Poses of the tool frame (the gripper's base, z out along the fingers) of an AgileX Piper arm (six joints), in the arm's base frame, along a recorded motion.
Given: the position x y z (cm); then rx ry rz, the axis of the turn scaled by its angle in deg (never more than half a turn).
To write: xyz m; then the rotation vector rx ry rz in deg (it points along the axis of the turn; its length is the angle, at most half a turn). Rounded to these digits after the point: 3 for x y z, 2 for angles.
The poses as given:
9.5, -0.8, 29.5, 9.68, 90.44, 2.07
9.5, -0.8, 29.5, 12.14, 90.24, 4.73
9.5, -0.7, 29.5, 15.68, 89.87, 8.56
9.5, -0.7, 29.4, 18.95, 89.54, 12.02
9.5, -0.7, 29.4, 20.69, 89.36, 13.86
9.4, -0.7, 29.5, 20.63, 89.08, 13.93
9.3, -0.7, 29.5, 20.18, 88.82, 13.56
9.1, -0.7, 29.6, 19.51, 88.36, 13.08
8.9, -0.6, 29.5, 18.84, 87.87, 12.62
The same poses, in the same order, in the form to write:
0.095, -0.008, 0.295, 9.68, 90.44, 2.07
0.095, -0.008, 0.295, 12.14, 90.24, 4.73
0.095, -0.007, 0.295, 15.68, 89.87, 8.56
0.095, -0.007, 0.294, 18.95, 89.54, 12.02
0.095, -0.007, 0.294, 20.69, 89.36, 13.86
0.094, -0.007, 0.295, 20.63, 89.08, 13.93
0.093, -0.007, 0.295, 20.18, 88.82, 13.56
0.091, -0.007, 0.296, 19.51, 88.36, 13.08
0.089, -0.006, 0.295, 18.84, 87.87, 12.62

